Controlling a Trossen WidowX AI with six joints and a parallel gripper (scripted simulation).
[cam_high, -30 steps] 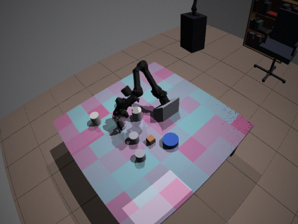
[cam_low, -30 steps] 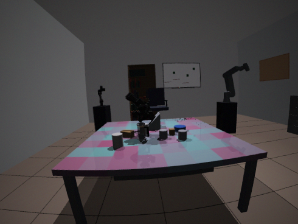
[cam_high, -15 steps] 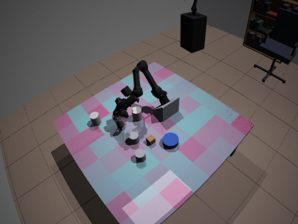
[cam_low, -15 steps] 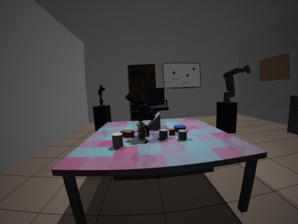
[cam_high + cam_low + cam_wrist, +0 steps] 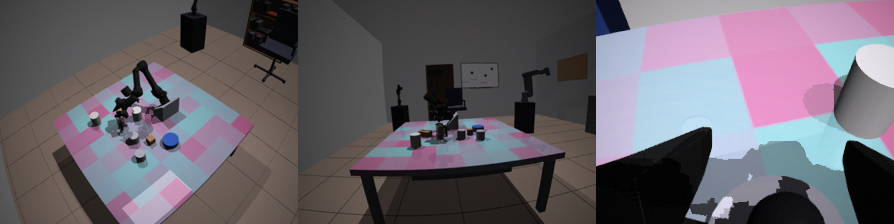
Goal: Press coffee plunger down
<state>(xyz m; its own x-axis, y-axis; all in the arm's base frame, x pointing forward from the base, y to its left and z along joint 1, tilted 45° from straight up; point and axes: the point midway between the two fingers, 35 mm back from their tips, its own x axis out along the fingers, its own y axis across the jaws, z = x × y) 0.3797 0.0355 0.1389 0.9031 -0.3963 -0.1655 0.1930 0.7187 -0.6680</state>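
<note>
Now: gripper tip 3 cm past the coffee press, 2 cm to the right of it and 9 cm above it. The rest, counted from my gripper tip: blue disc 27 cm behind, 35 cm to the left, 14 cm below.
</note>
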